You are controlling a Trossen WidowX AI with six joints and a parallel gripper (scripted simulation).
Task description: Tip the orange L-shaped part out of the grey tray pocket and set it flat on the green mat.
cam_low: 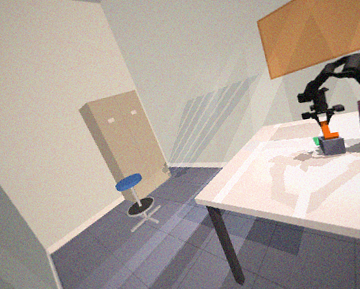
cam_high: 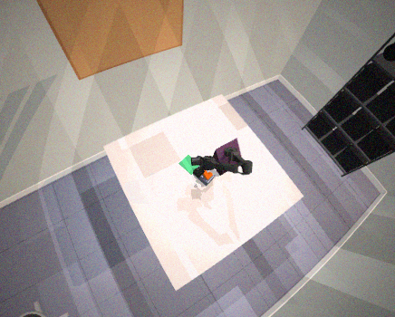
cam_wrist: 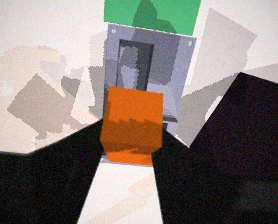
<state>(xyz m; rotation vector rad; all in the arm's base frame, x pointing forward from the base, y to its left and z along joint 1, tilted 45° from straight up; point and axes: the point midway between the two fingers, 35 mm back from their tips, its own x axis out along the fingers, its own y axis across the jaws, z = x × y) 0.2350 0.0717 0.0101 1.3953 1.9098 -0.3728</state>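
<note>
My gripper tip is now 4 cm short of the green mat, 14 cm to the left of it and 16 cm above it. From my gripper tip the other things lie so: orange l-shaped part: 3 cm behind, 2 cm to the left, 3 cm below.
</note>
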